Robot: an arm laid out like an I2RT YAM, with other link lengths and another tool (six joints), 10 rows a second.
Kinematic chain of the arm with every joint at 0, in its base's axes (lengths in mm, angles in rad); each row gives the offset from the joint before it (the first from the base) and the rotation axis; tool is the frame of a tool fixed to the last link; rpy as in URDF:
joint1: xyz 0 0 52.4 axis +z
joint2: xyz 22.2 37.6 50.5 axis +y
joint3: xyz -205.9 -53.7 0 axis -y
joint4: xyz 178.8 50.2 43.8 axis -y
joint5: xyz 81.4 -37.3 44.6 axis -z
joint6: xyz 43.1 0 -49 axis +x
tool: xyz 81 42 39 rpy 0.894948 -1.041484 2.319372
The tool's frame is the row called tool.
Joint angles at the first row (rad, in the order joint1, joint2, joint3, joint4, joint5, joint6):
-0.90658, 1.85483, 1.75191, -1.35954, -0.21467, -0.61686
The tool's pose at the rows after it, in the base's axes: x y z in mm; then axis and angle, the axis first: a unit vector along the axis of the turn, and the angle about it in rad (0 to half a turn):
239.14 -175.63 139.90 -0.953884 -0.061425 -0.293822 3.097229
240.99 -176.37 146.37 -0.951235 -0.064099 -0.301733 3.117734
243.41 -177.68 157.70 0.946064 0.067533 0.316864 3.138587
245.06 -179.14 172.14 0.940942 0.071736 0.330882 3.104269
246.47 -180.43 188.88 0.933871 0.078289 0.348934 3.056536
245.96 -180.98 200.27 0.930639 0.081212 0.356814 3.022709
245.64 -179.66 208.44 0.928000 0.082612 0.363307 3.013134
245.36 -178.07 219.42 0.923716 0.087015 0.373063 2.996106
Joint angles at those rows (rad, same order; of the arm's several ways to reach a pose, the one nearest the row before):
-0.90208, 1.84163, 1.75018, -1.35596, -0.21485, -0.61360
-0.89893, 1.82797, 1.76295, -1.35455, -0.21594, -0.60921
-0.89891, 1.80960, 1.78917, -1.35746, -0.22604, -0.60607
-0.89893, 1.79125, 1.83344, -1.37338, -0.22987, -0.60292
-0.89889, 1.76237, 1.87200, -1.37744, -0.23276, -0.60015
-0.89890, 1.74439, 1.90501, -1.39008, -0.22618, -0.59680
-0.89892, 1.73820, 1.93664, -1.41130, -0.23163, -0.59519
-0.89891, 1.72928, 1.97736, -1.43358, -0.23866, -0.59667

